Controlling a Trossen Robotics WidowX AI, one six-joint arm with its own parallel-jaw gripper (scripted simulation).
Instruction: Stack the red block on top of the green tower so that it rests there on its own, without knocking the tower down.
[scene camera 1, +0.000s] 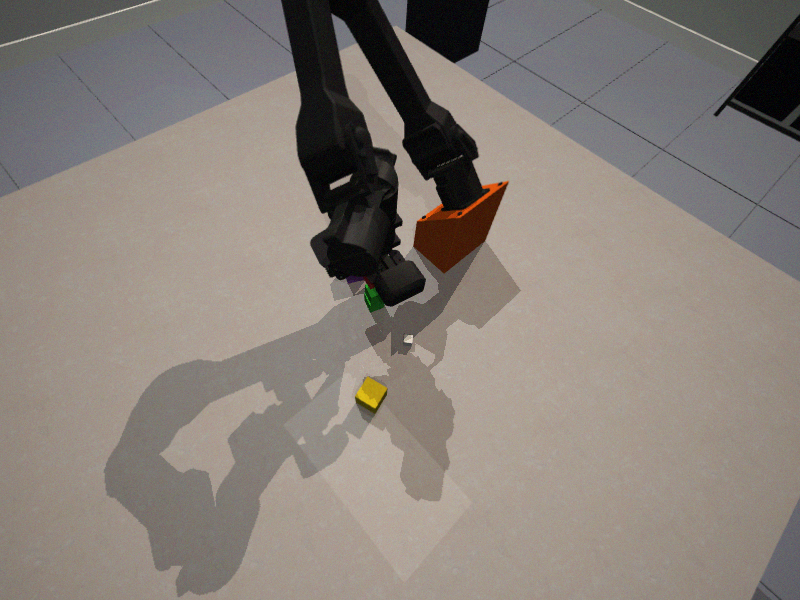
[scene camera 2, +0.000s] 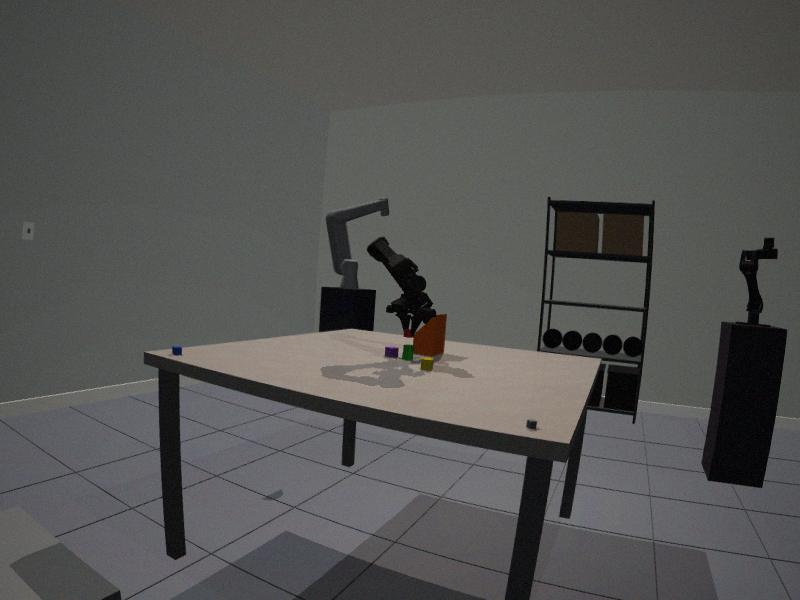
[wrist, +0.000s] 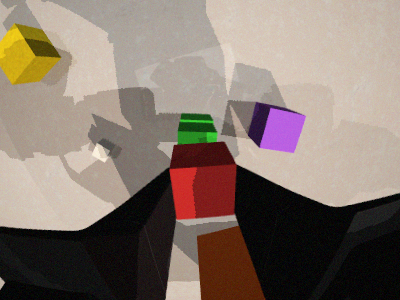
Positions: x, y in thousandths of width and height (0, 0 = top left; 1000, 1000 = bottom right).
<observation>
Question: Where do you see a red block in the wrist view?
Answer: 509, 588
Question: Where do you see the gripper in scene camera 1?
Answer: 468, 462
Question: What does the gripper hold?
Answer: A red block.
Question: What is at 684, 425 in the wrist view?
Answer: A purple block.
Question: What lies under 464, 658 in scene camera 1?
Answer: A yellow block.
</observation>
